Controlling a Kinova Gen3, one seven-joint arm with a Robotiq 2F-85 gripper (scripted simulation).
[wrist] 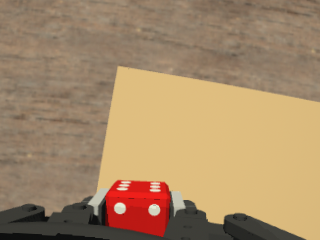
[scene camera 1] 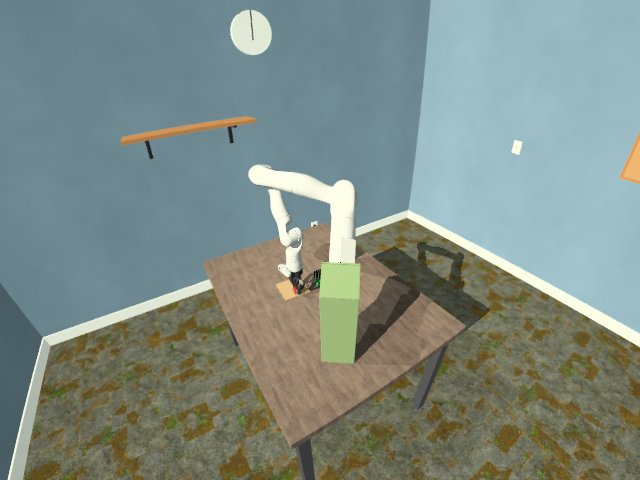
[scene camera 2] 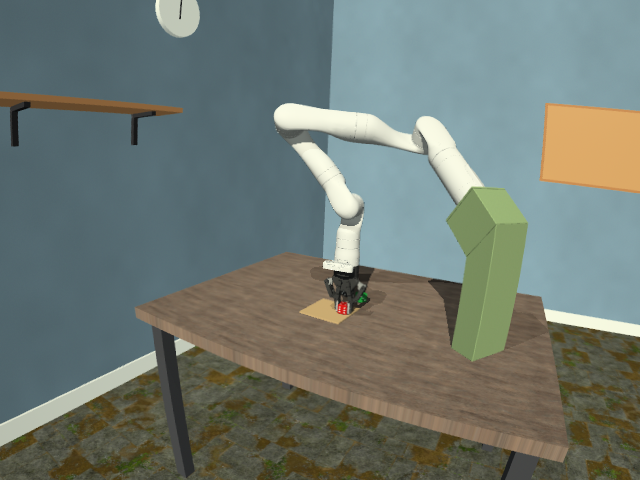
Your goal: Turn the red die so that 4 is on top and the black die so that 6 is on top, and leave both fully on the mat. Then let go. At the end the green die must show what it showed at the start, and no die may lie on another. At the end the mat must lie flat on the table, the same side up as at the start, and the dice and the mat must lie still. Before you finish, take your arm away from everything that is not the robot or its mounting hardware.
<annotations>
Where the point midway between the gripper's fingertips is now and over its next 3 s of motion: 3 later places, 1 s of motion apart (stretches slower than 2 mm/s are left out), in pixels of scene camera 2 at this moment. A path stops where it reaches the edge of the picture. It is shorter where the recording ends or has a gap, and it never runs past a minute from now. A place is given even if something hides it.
The gripper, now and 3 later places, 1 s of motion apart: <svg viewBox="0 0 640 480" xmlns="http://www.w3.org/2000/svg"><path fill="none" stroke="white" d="M343 312L347 297L345 281L342 274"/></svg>
</annotations>
